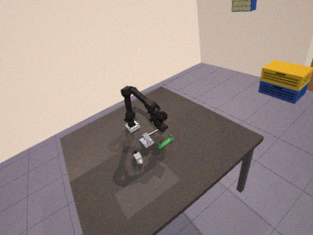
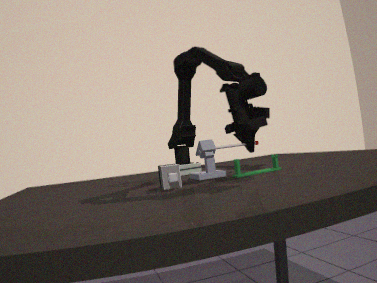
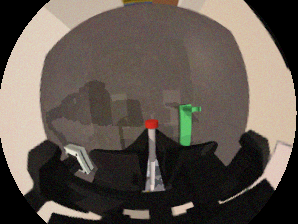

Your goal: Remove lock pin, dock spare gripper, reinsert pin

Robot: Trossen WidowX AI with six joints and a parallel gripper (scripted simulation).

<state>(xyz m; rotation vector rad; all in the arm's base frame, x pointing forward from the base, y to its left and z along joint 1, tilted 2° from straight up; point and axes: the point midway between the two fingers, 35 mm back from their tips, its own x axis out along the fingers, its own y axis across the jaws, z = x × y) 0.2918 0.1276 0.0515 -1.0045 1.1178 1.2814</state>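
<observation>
The green rack lies 90 mm ahead of my gripper tip, 40 mm to the right of it and 30 mm below it. The rest, counted from my gripper tip: grey mount: 140 mm to the right, 20 mm behind; spare gripper: 280 mm to the right, 90 mm ahead, 30 mm below.
</observation>
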